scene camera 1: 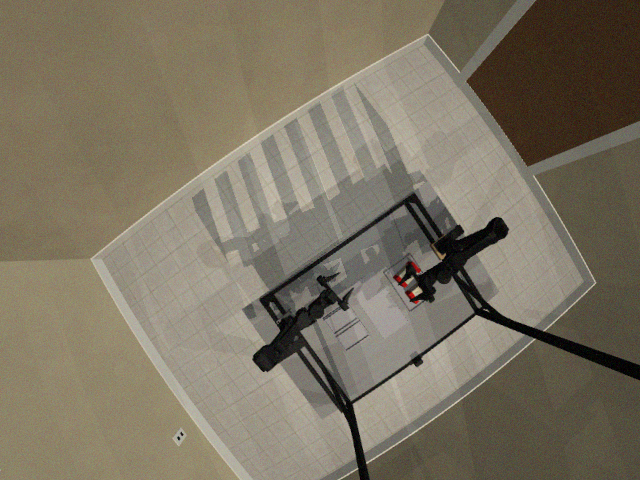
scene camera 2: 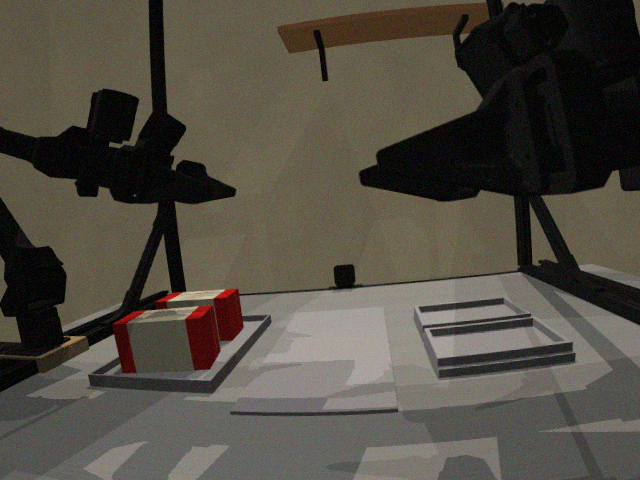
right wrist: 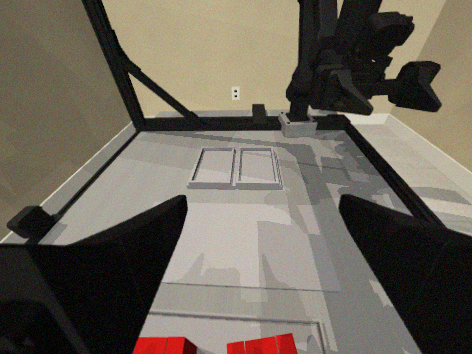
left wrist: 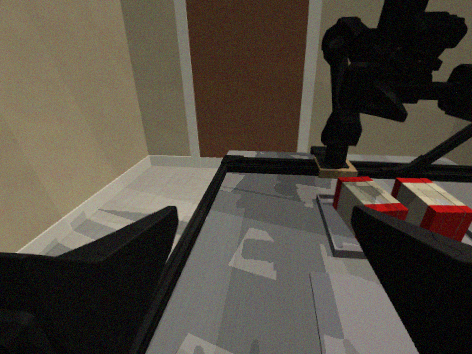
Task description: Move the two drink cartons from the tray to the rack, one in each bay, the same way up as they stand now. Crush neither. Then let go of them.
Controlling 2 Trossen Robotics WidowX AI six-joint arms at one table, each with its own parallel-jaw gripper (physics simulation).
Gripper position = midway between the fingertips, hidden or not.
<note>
My left gripper (scene camera 2: 366,172) is open and holds nothing. My right gripper (scene camera 2: 223,191) is open, with nothing in its grasp. I also see a pale mat (scene camera 2: 325,363) and a grey tray (scene camera 2: 110,375).
My left gripper also shows in the right wrist view (right wrist: 405,110) and in the left wrist view (left wrist: 264,214). My right gripper is seen too in the right wrist view (right wrist: 262,201) and in the left wrist view (left wrist: 446,119). The pale mat shows as well in scene camera 1 (scene camera 1: 369,291), in the right wrist view (right wrist: 271,246) and in the left wrist view (left wrist: 346,306).
</note>
